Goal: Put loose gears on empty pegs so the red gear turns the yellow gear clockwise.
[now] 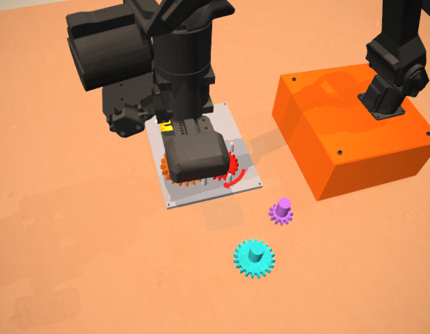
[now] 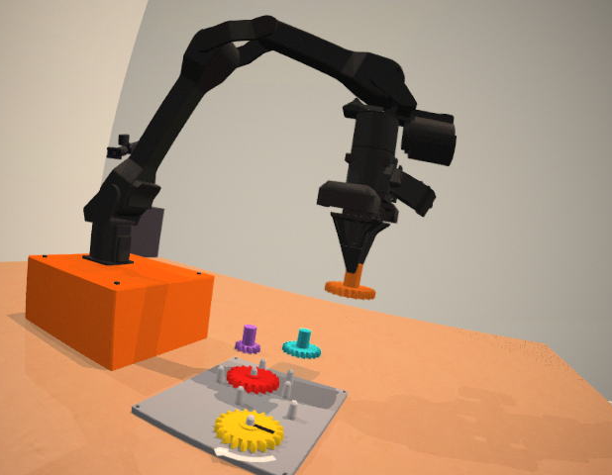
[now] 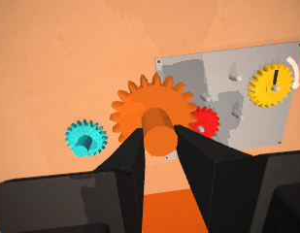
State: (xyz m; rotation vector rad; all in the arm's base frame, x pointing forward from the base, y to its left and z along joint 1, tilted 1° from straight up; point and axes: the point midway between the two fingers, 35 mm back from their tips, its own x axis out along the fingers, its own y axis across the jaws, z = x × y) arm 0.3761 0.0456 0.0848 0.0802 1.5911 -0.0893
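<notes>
My gripper tip is now 18 cm to the left of the yellow striped gear, 14 cm above it and 4 cm past it. Round my gripper tip: red gear (15 cm below, 8 cm behind, 7 cm to the right); then cyan gear (15 cm below, 11 cm to the left, 7 cm behind); then orange gear (1 cm below).
</notes>
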